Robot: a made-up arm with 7 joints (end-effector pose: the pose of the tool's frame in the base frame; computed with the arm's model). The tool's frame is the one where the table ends.
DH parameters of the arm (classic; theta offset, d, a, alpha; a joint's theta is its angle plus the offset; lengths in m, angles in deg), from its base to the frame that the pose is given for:
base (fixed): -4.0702 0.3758 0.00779 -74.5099
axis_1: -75.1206 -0.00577 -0.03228 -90
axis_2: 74.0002 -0.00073 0.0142 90
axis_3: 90 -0.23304 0.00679 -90
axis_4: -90 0.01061 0.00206 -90
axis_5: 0 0.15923 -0.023 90
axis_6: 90 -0.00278 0.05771 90
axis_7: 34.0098 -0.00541 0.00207 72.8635
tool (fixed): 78.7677 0.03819 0 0
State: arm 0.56 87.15 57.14 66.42 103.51 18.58 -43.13
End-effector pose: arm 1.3 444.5 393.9 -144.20 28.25 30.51
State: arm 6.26 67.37 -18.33 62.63 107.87 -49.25 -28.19
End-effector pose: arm -34.1 384.1 143.9 59.65 13.77 -124.52
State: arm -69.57 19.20 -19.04 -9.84 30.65 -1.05 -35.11
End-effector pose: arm 337.0 -120.9 367.3 -134.52 -24.28 -157.66
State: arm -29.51 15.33 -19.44 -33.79 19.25 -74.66 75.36
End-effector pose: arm 137.4 -47.2 284.9 -31.24 39.16 130.69
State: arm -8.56 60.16 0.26 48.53 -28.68 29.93 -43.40
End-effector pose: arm 120.6 315.5 77.7 114.05 -17.56 25.12
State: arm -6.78 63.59 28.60 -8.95 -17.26 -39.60 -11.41
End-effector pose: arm 197.5 172.9 310.6 -109.20 -30.83 -154.26
